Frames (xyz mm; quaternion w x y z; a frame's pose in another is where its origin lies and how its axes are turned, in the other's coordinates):
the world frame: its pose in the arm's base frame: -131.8 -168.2 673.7 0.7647 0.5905 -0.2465 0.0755
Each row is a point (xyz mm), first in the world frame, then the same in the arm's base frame.
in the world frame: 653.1 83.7 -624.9
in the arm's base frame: 580.3 329.1 937.5
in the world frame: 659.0 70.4 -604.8
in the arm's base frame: 585.1 305.3 932.4
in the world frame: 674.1 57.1 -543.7
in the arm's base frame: 586.0 241.3 939.0
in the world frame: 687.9 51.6 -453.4
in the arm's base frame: 574.2 152.4 957.0
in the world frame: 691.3 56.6 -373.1
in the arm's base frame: 552.0 77.7 977.5
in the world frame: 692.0 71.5 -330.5
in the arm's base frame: 534.3 41.9 998.4
